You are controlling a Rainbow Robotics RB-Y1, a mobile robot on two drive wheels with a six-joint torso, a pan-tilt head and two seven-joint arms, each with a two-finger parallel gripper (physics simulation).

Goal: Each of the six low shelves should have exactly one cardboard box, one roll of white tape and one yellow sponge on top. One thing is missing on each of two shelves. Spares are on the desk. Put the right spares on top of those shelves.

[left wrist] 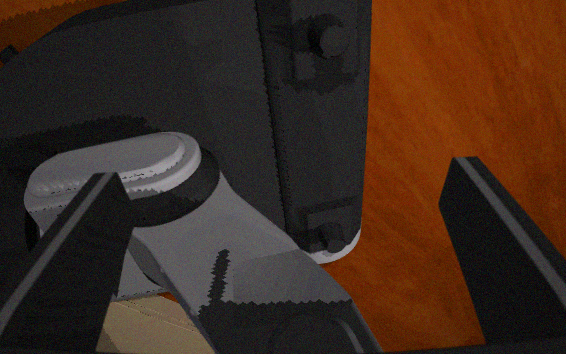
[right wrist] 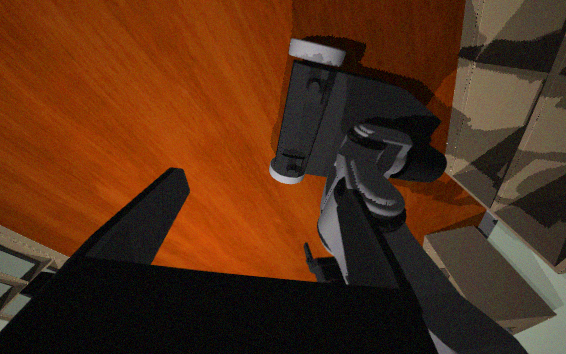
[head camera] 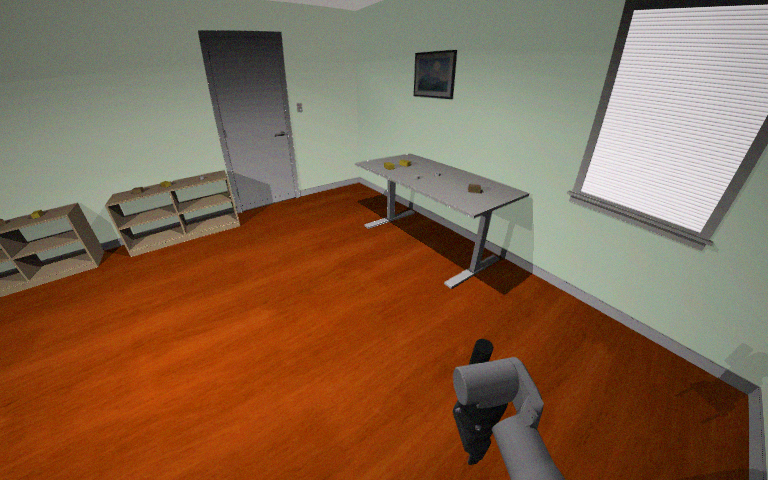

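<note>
The desk stands by the right wall in the head view. On it are two yellow sponges at the far end, two small white tape rolls near the middle, and a brown cardboard box at the near end. The low shelf beside the door bears a box, a sponge and a tape roll. The far-left shelf is cut off and shows a sponge. My left gripper and right gripper are open and empty, away from desk and shelves.
A grey door is between the low shelf and the room corner. A window is on the right wall. Camouflage-like shadows fall on a low shelf near my base at the right of the right wrist view. Another shelf is below it.
</note>
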